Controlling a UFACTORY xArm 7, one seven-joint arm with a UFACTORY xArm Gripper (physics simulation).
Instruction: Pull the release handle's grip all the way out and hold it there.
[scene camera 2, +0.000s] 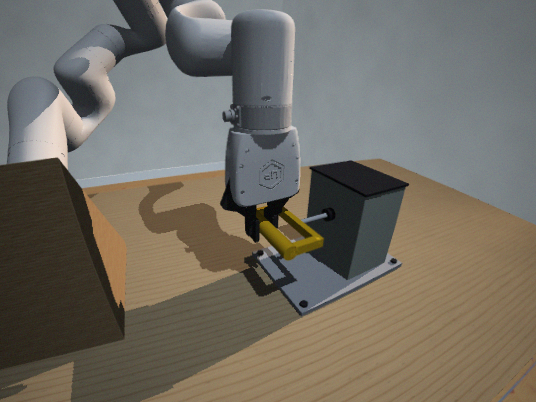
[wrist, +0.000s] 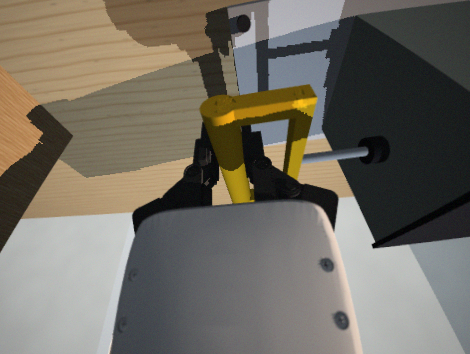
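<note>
The release handle's yellow grip (scene camera 2: 278, 240) (wrist: 229, 150) is a rectangular loop with a round front bar. A grey metal rod (scene camera 2: 314, 218) (wrist: 335, 155) joins its back bar to a black collar (scene camera 2: 328, 214) (wrist: 375, 149) on the dark grey housing (scene camera 2: 356, 230) (wrist: 405, 125). A length of the rod shows between loop and collar. My gripper (scene camera 2: 263, 229) (wrist: 229, 132) is shut on the round front bar, one finger on the outer side and one inside the loop. The far end of the loop is partly hidden behind the fingers and gripper body.
The housing stands on a light grey base plate (scene camera 2: 320, 285) (wrist: 295, 65) with black bolts, below the grip. A large brown wooden block (scene camera 2: 55, 260) (wrist: 30, 165) stands on the table (scene camera 2: 400, 340) at the left. A pale wall rises behind.
</note>
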